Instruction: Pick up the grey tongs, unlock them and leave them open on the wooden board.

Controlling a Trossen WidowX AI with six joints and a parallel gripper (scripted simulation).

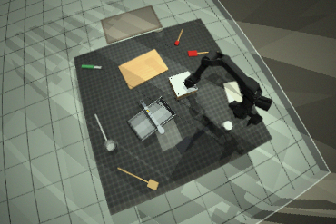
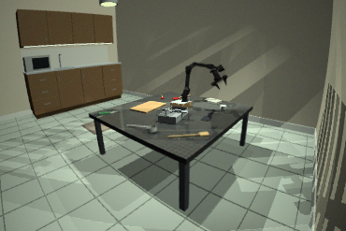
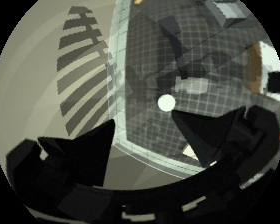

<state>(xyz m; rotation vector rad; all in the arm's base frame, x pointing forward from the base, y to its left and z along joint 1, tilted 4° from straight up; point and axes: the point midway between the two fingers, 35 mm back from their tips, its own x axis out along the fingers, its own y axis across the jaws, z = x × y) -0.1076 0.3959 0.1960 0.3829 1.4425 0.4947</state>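
Now: gripper tip 490 mm short of the yellow lock piece, 340 mm to the left of it and 170 mm above it. Round my gripper tip: black spatula: 270 mm ahead, 20 mm to the right, 230 mm below; then folded cloth: 190 mm behind, 200 mm to the right, 220 mm below; then roasting tin: 480 mm ahead, 280 mm to the right, 200 mm below.
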